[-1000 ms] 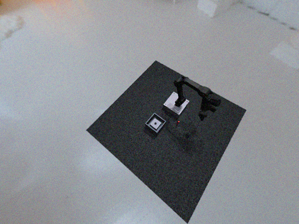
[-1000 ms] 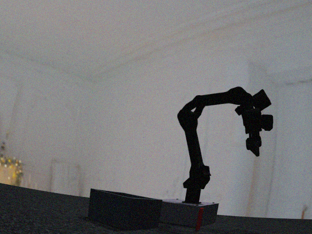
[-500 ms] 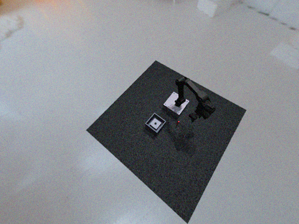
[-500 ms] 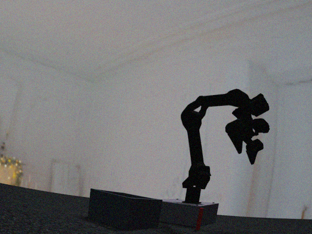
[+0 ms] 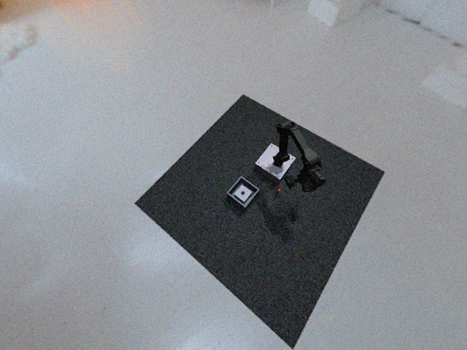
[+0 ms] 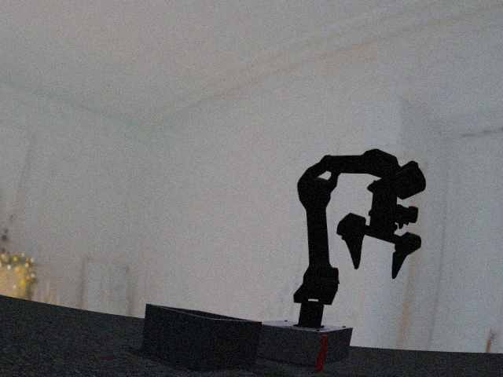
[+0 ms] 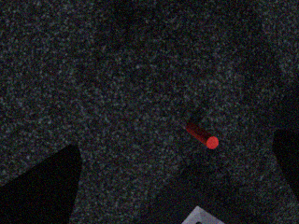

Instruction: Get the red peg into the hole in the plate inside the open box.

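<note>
Now: the red peg 8 cm to the right of my gripper tip and 18 cm below it. Also, from my gripper tip: box 13 cm ahead, 29 cm to the right, 19 cm below; then plate 13 cm ahead, 29 cm to the right, 17 cm below.
</note>
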